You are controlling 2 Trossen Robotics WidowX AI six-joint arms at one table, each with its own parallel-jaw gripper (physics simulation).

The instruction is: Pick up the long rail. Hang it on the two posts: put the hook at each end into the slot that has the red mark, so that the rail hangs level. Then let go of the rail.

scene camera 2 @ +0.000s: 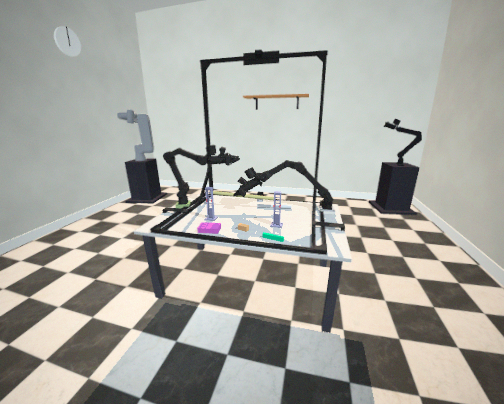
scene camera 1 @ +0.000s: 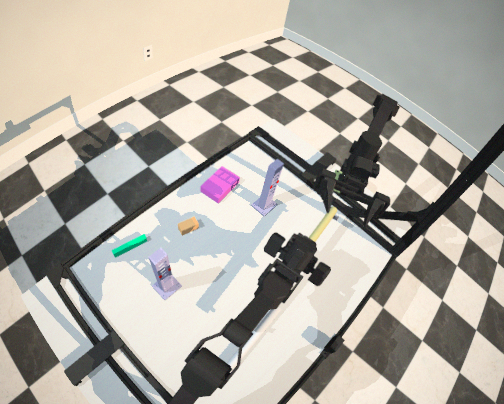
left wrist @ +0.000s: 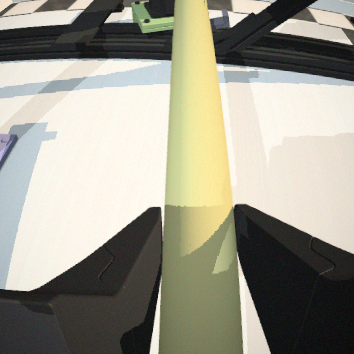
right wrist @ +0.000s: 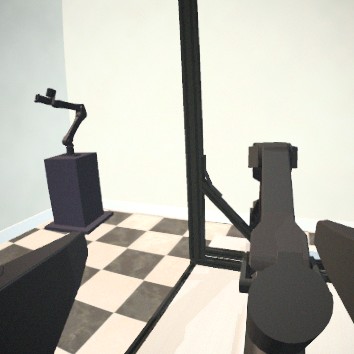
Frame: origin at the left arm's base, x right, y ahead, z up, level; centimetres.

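Where they show: left gripper, fingertip midpoint: (scene camera 2: 234,194) (left wrist: 197,216); right gripper, fingertip midpoint: (scene camera 2: 239,157) (scene camera 1: 346,219) (right wrist: 201,238); left arm's base, origin of the base link: (scene camera 2: 326,207); right arm's base, origin of the base link: (scene camera 2: 183,202) (left wrist: 167,8).
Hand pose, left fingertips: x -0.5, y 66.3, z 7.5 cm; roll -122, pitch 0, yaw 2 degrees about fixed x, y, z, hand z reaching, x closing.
Observation:
Things, the pixels of their top centre, and the offset from my left fingertips. "pt": a spot on its surface instead.
- long yellow rail, middle of its top: (scene camera 1: 297,261) (scene camera 2: 242,191) dz +2.3, dx +0.5, dy -6.0 cm
- dark hook, surface spot: (left wrist: 220,19) pt dz +0.5, dx +2.6, dy +15.7 cm
- magenta block, middle of its top: (scene camera 1: 220,181) (scene camera 2: 209,225) dz -7.3, dx -37.0, dy +7.4 cm
- orange block, middle of its top: (scene camera 1: 188,223) (scene camera 2: 243,225) dz -7.3, dx -34.1, dy -12.4 cm
- green bar, middle of its top: (scene camera 1: 128,244) (scene camera 2: 273,235) dz -7.8, dx -43.5, dy -30.4 cm
The long yellow rail (scene camera 1: 324,225) (scene camera 2: 225,194) (left wrist: 196,125) is held above the table, apart from both posts. My left gripper (left wrist: 197,216) (scene camera 2: 238,193) is shut on it. In scene camera 1 the arm hides part of the rail. A dark hook (left wrist: 220,19) shows by the rail's far end; the other hook cannot be made out. Two upright lilac posts stand on the table: one post (scene camera 1: 271,187) (scene camera 2: 210,204) farther back in scene camera 1, the other post (scene camera 1: 161,270) (scene camera 2: 277,209) nearer. Both carry small red marks. My right gripper (scene camera 1: 348,216) (scene camera 2: 238,159) (right wrist: 201,238) is open and empty, high beyond the rail's far end.
A magenta block (scene camera 1: 218,186) (scene camera 2: 209,228), an orange block (scene camera 1: 188,226) (scene camera 2: 243,227) and a green bar (scene camera 1: 129,245) (scene camera 2: 273,237) lie on the far side of the posts. A black frame (scene camera 1: 165,197) borders the table, and a black upright (scene camera 1: 465,170) (right wrist: 191,125) rises beside it.

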